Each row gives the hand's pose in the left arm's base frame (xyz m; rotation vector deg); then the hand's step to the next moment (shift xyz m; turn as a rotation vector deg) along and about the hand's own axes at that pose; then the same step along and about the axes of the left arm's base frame.
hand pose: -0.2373 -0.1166 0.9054 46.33 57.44 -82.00
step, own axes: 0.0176 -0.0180 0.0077 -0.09 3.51 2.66
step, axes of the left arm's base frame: -0.0193 -0.0145 -0.0106 3.67 -2.34 0.69
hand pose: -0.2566 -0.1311 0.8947 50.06 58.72 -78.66
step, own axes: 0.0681 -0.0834 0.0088 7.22 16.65 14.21
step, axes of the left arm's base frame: -0.0871 -0.0348 -0.0537 17.00 -15.20 -3.34
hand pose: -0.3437 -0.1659 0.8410 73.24 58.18 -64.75
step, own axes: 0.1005 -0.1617 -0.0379 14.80 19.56 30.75
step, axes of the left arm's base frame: -0.1392 0.0377 -0.1299 20.45 -32.25 -9.41
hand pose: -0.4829 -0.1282 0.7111 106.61 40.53 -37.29
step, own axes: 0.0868 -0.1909 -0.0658 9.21 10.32 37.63
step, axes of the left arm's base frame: -0.0699 0.1395 -0.1548 9.15 -36.61 -13.55
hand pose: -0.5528 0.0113 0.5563 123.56 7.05 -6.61
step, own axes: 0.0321 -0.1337 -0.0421 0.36 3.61 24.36
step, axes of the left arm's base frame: 0.0156 0.1104 -0.0908 -0.03 -22.25 -10.57
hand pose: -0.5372 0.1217 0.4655 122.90 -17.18 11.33
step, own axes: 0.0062 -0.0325 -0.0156 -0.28 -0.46 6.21
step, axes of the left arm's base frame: 0.0149 0.0296 -0.0155 0.03 -4.88 -3.88
